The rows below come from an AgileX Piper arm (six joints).
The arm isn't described. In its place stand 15 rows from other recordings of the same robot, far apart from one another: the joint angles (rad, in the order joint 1, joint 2, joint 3, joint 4, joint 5, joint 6), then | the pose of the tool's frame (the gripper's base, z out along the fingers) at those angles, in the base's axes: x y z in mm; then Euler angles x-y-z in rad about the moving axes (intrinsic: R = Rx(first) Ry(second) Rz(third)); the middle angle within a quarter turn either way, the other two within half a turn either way.
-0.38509, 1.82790, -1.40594, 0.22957, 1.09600, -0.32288 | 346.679, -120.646, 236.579, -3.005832, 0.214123, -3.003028
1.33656, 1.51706, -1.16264, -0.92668, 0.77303, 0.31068 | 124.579, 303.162, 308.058, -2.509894, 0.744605, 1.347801
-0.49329, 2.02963, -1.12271, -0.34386, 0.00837, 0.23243 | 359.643, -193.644, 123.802, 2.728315, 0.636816, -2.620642
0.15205, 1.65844, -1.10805, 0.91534, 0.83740, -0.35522 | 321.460, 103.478, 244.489, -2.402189, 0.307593, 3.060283
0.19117, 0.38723, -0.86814, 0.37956, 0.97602, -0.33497 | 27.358, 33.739, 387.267, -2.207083, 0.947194, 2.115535
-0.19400, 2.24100, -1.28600, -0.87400, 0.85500, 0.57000 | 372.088, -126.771, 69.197, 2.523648, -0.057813, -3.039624
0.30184, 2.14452, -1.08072, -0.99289, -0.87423, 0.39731 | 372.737, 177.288, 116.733, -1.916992, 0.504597, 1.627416
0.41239, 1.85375, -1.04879, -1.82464, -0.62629, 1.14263 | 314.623, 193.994, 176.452, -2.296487, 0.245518, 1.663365
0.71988, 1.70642, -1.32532, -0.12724, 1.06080, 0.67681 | 264.173, 218.237, 257.722, -3.080386, 0.238014, 3.041075
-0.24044, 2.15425, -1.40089, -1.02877, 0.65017, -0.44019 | 414.085, -150.113, 132.634, 2.453120, 0.301439, 2.279172
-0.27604, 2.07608, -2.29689, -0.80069, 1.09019, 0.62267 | 426.698, -181.074, 407.608, 2.090340, 0.445015, -2.060867
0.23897, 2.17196, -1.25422, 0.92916, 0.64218, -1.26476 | 380.238, 137.577, 87.947, -2.573755, 0.154674, 2.330445
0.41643, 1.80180, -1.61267, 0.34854, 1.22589, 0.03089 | 332.357, 178.982, 302.211, -2.735097, 0.095434, 2.814924
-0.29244, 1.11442, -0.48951, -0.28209, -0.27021, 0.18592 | 216.542, -58.133, 259.096, 2.497402, 1.221857, -2.532577
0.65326, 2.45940, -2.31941, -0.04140, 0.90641, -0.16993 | 436.464, 330.319, 205.360, -2.765418, 0.495863, 2.206875
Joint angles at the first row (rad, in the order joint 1, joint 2, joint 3, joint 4, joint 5, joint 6):
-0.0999, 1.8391, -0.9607, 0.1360, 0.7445, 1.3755
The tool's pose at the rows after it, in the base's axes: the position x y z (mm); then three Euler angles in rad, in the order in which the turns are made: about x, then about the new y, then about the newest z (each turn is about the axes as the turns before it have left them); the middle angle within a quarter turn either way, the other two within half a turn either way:
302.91, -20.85, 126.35, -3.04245, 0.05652, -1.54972
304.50, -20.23, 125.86, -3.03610, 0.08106, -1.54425
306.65, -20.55, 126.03, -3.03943, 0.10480, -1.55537
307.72, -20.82, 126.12, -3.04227, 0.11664, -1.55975
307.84, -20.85, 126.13, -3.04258, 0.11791, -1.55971
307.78, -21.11, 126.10, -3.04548, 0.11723, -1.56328
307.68, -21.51, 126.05, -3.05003, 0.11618, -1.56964
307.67, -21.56, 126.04, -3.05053, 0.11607, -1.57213
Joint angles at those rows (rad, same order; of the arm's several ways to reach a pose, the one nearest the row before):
-0.0999, 1.8391, -0.9320, 0.1600, 0.7107, 1.3755
-0.0999, 1.8391, -0.9283, 0.1789, 0.6845, 1.3665
-0.0999, 1.8390, -0.9283, 0.1825, 0.6606, 1.3523
-0.0999, 1.8391, -0.9282, 0.1825, 0.6484, 1.3476
-0.0999, 1.8391, -0.9283, 0.1825, 0.6471, 1.3476
-0.0999, 1.8391, -0.9283, 0.1776, 0.6471, 1.3476
-0.0999, 1.8391, -0.9283, 0.1699, 0.6471, 1.3469
-0.0999, 1.8391, -0.9282, 0.1690, 0.6471, 1.3450

